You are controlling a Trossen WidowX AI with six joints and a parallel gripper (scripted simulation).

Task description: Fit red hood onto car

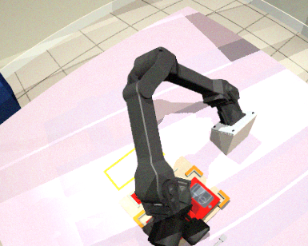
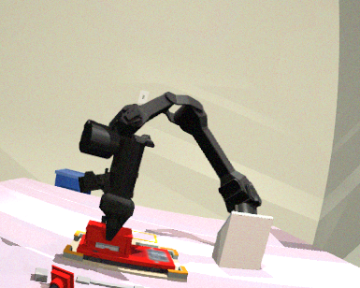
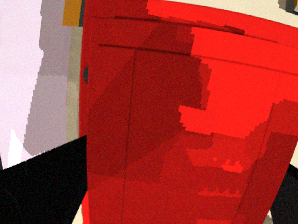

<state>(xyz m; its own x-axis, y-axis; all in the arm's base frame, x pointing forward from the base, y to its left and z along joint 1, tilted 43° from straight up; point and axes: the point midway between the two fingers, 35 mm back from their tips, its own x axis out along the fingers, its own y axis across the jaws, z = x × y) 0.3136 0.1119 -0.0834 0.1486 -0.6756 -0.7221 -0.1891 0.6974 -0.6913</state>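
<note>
The grey engine block is 3 cm below my gripper tip. From my gripper tip the other things lie so: red hood (1 cm above).
</note>
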